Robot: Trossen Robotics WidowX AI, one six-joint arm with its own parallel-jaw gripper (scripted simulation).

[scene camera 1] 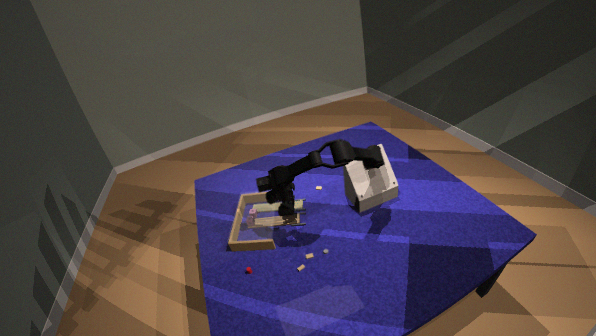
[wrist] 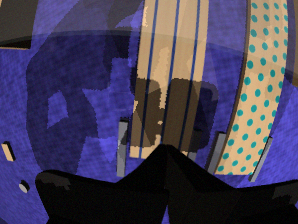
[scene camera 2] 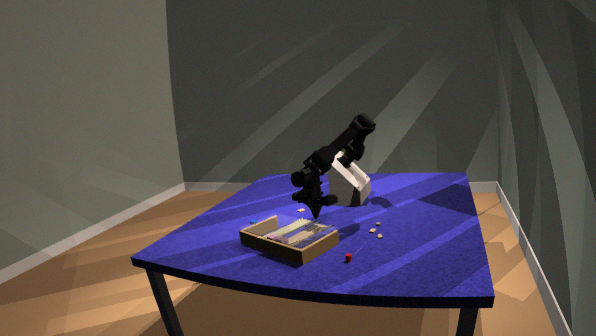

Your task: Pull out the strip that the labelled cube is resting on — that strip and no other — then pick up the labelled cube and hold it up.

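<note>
A wooden tray is in view, and the gripper is shut and holds nothing. The wrist view shows the gripper as well.
</note>
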